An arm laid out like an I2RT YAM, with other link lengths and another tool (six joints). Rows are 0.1 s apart.
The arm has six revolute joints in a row. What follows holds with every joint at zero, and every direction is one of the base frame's. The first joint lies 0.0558 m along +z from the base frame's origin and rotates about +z. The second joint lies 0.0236 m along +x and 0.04 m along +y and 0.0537 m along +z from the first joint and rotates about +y. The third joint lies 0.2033 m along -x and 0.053 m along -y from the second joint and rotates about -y. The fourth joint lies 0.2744 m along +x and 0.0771 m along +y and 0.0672 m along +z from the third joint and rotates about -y. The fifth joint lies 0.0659 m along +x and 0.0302 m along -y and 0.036 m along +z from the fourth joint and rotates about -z. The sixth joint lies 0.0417 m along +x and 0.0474 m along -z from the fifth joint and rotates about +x. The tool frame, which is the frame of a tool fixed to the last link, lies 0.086 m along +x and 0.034 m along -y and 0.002 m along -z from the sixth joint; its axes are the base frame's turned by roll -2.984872, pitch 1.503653 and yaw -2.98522 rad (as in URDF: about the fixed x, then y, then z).
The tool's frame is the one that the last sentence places.
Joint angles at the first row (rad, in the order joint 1, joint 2, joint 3, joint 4, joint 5, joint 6):
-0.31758 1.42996 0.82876 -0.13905 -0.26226 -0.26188
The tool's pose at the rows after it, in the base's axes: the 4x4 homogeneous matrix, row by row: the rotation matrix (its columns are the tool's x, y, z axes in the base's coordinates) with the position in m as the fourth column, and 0 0 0 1 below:
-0.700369, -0.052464, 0.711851, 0.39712; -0.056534, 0.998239, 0.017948, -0.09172; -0.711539, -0.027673, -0.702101, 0.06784; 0, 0, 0, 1
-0.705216, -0.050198, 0.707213, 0.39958; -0.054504, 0.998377, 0.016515, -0.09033; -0.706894, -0.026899, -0.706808, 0.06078; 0, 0, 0, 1
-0.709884, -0.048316, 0.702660, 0.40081; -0.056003, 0.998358, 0.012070, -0.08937; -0.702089, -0.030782, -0.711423, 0.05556; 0, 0, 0, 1
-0.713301, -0.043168, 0.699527, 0.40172; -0.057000, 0.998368, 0.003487, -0.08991; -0.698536, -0.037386, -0.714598, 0.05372; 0, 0, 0, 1
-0.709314, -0.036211, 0.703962, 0.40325; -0.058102, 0.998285, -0.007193, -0.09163; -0.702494, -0.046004, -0.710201, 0.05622; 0, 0, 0, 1
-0.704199, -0.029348, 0.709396, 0.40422; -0.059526, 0.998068, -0.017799, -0.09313; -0.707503, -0.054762, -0.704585, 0.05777; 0, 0, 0, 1
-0.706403, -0.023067, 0.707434, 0.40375; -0.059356, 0.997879, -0.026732, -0.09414; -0.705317, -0.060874, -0.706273, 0.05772; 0, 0, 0, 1
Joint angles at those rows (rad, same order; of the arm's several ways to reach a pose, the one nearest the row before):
-0.30956 1.46355 0.83641 -0.11387 -0.25387 -0.25196
-0.30155 1.49252 0.83945 -0.09290 -0.24509 -0.24586
-0.29508 1.51198 0.84020 -0.07878 -0.23480 -0.24434
-0.29201 1.52302 0.84475 -0.07456 -0.22335 -0.24433
-0.29201 1.52421 0.85090 -0.07113 -0.21419 -0.24433
-0.29201 1.52419 0.85126 -0.06160 -0.20542 -0.24433
-0.29164 1.52417 0.85125 -0.06238 -0.19589 -0.24472

